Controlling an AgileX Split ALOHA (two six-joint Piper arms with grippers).
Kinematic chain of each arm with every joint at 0, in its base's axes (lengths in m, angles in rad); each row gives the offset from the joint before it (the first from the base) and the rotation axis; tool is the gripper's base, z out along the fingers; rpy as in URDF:
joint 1: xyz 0 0 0.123 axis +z
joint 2: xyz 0 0 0 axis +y
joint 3: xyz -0.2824 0 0.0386 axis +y
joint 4: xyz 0.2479 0 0.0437 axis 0.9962 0 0.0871
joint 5: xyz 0 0 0 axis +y
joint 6: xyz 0.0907 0 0.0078 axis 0.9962 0 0.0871
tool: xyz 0 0 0 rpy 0 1.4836 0
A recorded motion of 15 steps. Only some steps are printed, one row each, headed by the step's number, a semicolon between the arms.
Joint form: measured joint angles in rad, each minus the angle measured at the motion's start. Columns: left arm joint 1, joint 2, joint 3, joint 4, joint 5, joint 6; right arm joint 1, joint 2, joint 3, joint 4, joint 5, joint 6.
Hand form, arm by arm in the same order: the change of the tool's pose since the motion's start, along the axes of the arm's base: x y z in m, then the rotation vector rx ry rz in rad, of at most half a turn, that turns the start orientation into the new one. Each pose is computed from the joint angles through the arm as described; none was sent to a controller.
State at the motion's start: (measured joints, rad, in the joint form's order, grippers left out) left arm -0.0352 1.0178 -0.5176 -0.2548 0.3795 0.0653; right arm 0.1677 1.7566 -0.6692 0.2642 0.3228 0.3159
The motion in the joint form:
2: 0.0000 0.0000 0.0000 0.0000 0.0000 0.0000; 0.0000 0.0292 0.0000 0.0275 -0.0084 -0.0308
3: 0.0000 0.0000 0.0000 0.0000 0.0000 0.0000; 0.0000 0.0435 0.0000 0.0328 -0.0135 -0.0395
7: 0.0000 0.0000 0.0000 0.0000 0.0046 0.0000; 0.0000 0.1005 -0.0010 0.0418 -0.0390 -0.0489
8: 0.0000 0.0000 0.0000 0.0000 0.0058 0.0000; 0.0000 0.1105 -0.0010 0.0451 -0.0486 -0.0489
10: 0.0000 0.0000 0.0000 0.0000 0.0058 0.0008; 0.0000 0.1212 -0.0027 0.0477 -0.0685 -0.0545
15: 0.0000 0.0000 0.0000 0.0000 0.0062 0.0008; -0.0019 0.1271 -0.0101 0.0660 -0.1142 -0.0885
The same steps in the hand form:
2: 0.0000 0.0000 0.0000 0.0000 0.0000 0.0000; 0.0002 0.0006 -0.0075 0.0018 0.0191 0.0052
3: 0.0000 0.0000 0.0000 0.0000 0.0000 0.0000; 0.0003 0.0006 -0.0112 -0.0002 0.0275 0.0083
7: -0.0003 -0.0001 -0.0003 -0.0003 0.0045 -0.0011; 0.0009 0.0003 -0.0259 -0.0095 0.0572 0.0057
8: -0.0004 -0.0001 -0.0004 -0.0004 0.0056 -0.0013; 0.0014 0.0002 -0.0284 -0.0106 0.0579 0.0015
10: -0.0004 -0.0001 -0.0004 0.0002 0.0055 -0.0019; 0.0032 0.0000 -0.0307 -0.0142 0.0467 0.0017
15: -0.0004 -0.0001 -0.0004 0.0001 0.0059 -0.0020; 0.0093 -0.0004 -0.0304 -0.0192 -0.0021 0.0096

